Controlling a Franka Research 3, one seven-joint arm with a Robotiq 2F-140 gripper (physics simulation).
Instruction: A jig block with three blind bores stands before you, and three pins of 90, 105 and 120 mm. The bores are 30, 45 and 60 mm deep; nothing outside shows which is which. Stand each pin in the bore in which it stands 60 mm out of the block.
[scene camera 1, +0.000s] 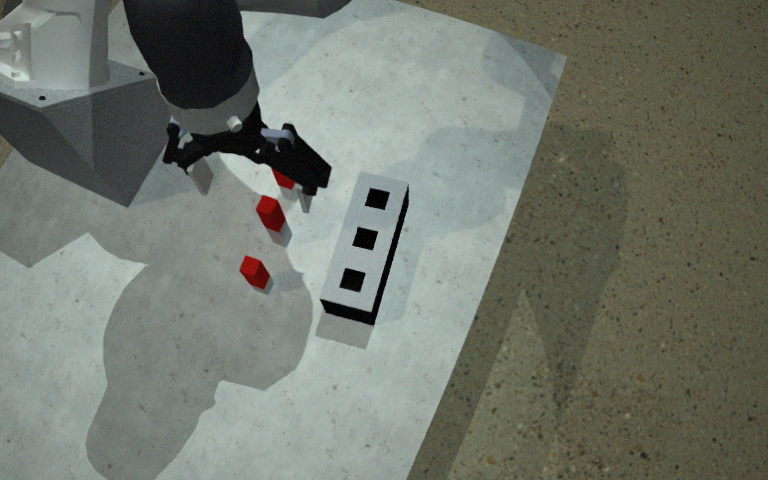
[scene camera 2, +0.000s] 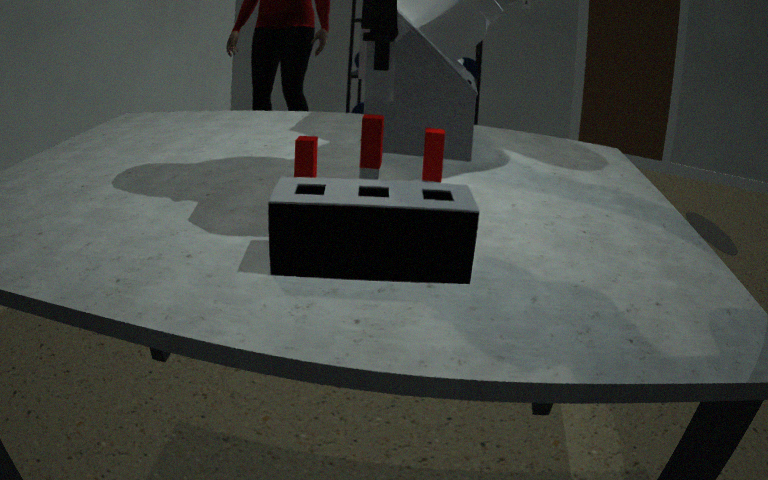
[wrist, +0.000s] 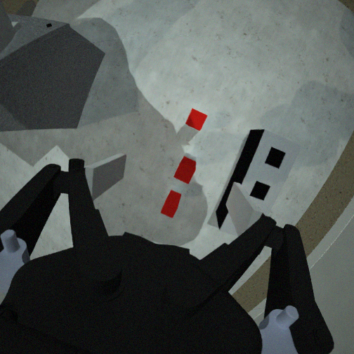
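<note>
The jig block (scene camera 1: 359, 258) (scene camera 2: 373, 243) (wrist: 267, 174) stands on the table with three dark, empty-looking square bores; their depths cannot be seen. Three red pins stand upright in a row on the robot's side of it: one pin (scene camera 1: 254, 272) (scene camera 2: 305, 156) (wrist: 171, 204) at the left in scene camera 2, a middle pin (scene camera 1: 270, 213) (scene camera 2: 372, 141) (wrist: 185, 170), and a right pin (scene camera 1: 284, 179) (scene camera 2: 433, 155) (wrist: 196, 119), partly behind a finger in scene camera 1. The left pin looks shortest. My gripper (scene camera 1: 253, 189) (scene camera 2: 382, 73) (wrist: 176, 179) is wide open and empty, above the table. A finger hides one bore in the wrist view.
The robot's grey pedestal (scene camera 1: 84, 135) (scene camera 2: 430, 113) (wrist: 50, 75) stands behind the pins. The table (scene camera 1: 396, 396) (scene camera 2: 339, 322) ends beyond the block, with the speckled floor (scene camera 1: 651, 283) below. A person (scene camera 2: 283, 56) stands in the background.
</note>
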